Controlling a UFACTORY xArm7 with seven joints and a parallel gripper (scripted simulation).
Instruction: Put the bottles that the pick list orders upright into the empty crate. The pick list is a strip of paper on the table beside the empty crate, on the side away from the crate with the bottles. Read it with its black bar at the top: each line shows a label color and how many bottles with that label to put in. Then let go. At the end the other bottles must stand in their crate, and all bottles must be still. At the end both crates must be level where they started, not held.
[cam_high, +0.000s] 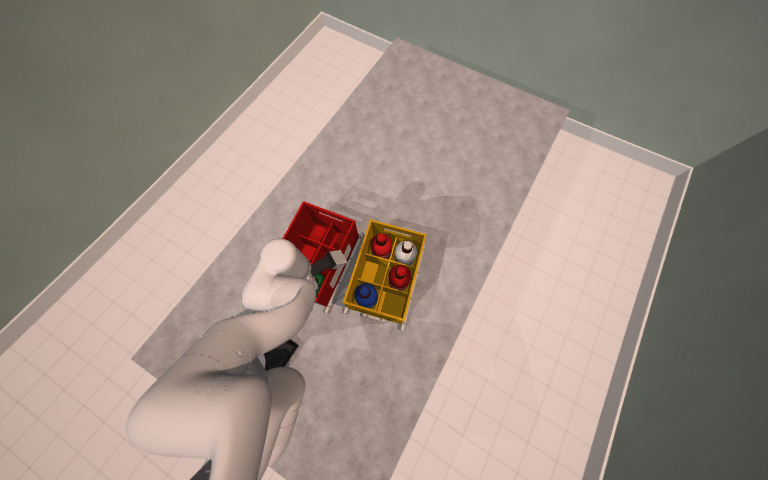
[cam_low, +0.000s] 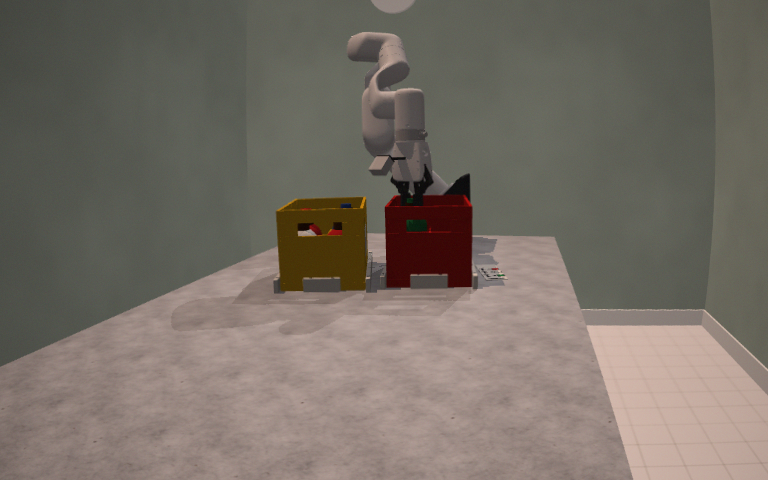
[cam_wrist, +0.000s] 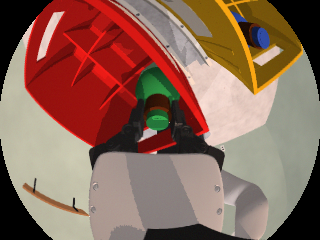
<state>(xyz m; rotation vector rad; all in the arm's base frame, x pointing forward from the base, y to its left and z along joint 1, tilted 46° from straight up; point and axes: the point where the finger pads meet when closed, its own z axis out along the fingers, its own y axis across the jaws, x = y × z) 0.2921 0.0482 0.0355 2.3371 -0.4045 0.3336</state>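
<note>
The white bottle is 270 mm ahead of my hand, 160 mm to the right of it and 80 mm below it. Also, from my hand: blue bottle: 80 mm ahead, 150 mm to the right, 80 mm below; green-labelled bottle: 70 mm below; red crate: 70 mm ahead, 70 mm to the left, 80 mm below.
</note>
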